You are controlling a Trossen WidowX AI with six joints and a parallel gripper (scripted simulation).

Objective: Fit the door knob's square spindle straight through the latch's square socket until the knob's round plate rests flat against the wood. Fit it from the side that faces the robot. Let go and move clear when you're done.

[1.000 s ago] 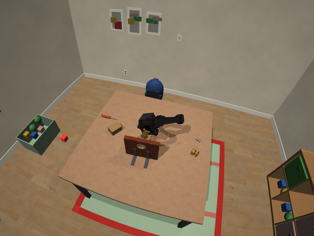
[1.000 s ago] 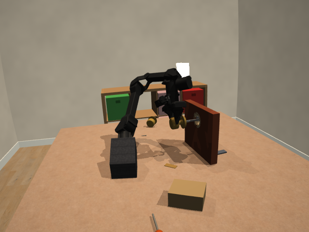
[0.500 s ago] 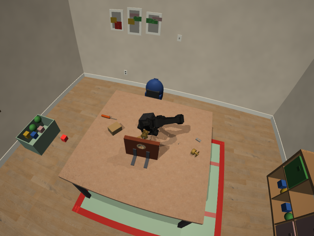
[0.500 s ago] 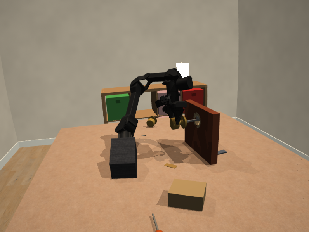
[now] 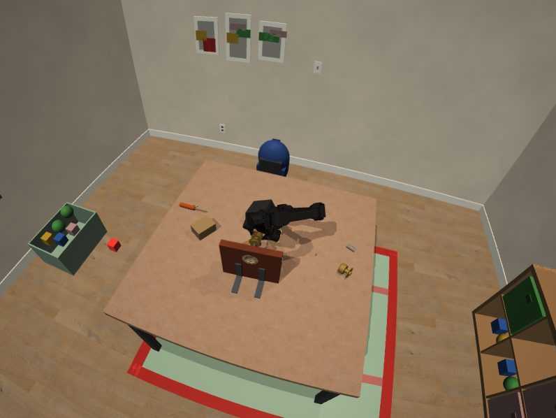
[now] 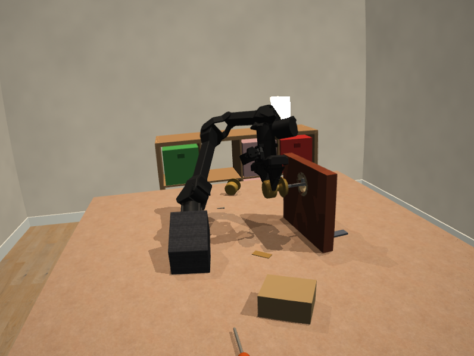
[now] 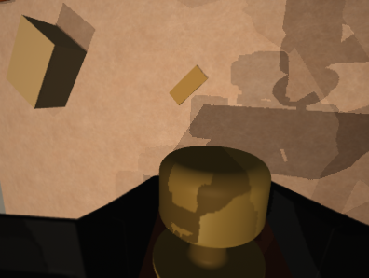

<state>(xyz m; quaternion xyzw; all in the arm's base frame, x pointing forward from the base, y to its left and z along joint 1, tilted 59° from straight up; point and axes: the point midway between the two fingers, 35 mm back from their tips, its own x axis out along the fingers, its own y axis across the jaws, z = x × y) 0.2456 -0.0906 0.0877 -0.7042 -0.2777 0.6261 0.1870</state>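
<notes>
Right now the dark red wooden door panel is 13 cm ahead of my hand, 2 cm to the left of it and 5 cm below it. Also, from my hand: screwdriver 15 cm behind, 52 cm to the right, 19 cm below; then tan box 3 cm behind, 37 cm to the right, 17 cm below; then flat plate 5 cm behind, 10 cm to the right, 20 cm below.
</notes>
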